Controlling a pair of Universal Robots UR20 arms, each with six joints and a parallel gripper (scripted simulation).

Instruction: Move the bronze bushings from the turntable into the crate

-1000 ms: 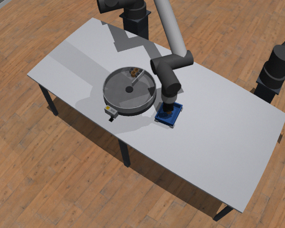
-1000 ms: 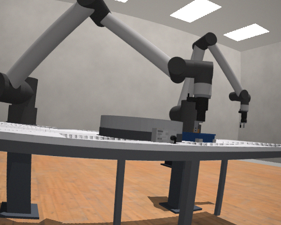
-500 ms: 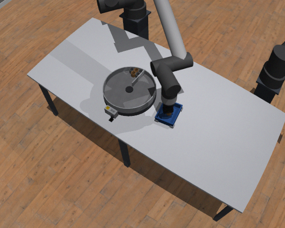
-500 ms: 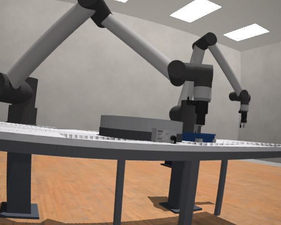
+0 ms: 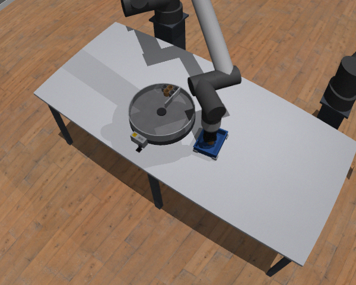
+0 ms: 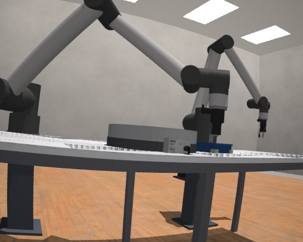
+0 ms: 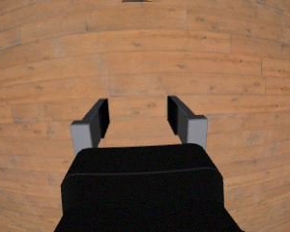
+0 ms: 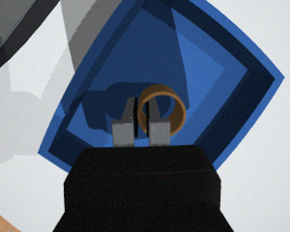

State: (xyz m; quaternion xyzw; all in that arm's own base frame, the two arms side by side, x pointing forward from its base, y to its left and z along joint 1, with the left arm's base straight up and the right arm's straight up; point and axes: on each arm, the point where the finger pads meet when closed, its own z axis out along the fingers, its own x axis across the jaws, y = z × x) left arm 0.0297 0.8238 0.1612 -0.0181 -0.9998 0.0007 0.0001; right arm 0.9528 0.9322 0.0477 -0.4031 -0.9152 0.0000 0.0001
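Note:
My right hand is 10 mm past the blue crate, 10 mm to the right of it and 20 mm above it.

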